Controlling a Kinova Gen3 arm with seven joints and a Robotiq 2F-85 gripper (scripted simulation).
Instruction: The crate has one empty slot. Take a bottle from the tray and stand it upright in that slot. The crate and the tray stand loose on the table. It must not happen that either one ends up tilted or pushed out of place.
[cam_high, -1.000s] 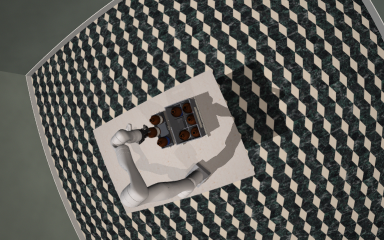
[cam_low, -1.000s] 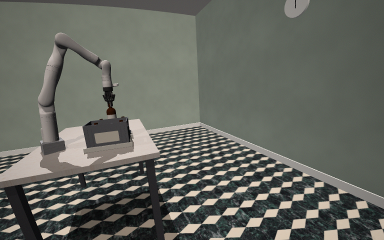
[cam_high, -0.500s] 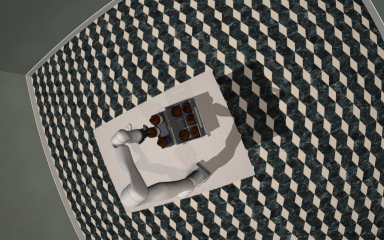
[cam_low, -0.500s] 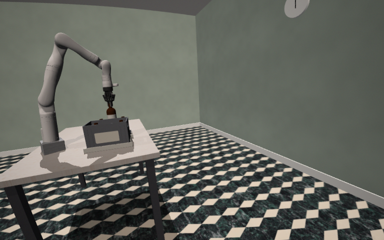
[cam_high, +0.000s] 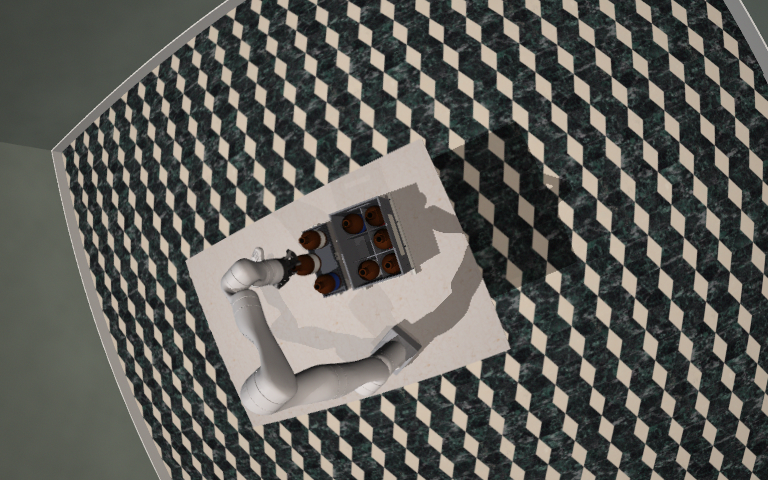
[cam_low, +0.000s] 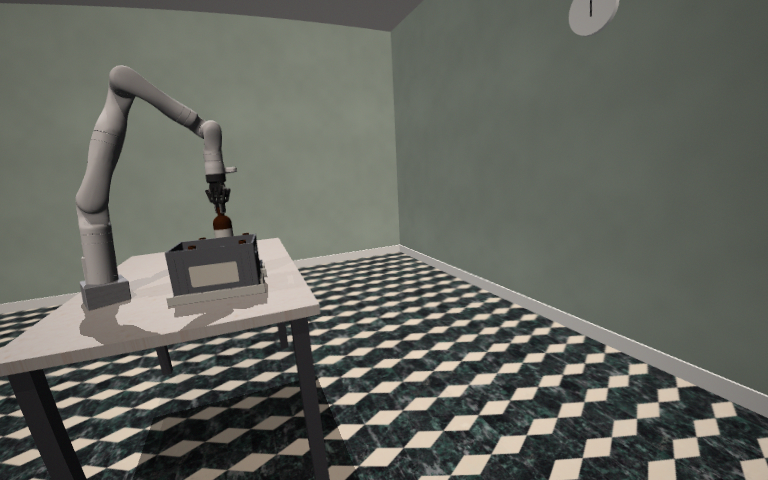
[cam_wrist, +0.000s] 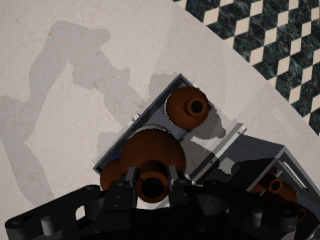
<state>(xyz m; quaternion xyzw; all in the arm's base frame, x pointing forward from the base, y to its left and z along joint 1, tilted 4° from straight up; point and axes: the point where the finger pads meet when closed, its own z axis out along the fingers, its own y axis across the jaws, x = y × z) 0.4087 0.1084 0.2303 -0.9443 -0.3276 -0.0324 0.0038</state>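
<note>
My hand is 7 cm above the brown bottle. The rest, counted from my hand: grey tray (26 cm below); grey crate (3 cm behind, 22 cm to the right, 19 cm below).
</note>
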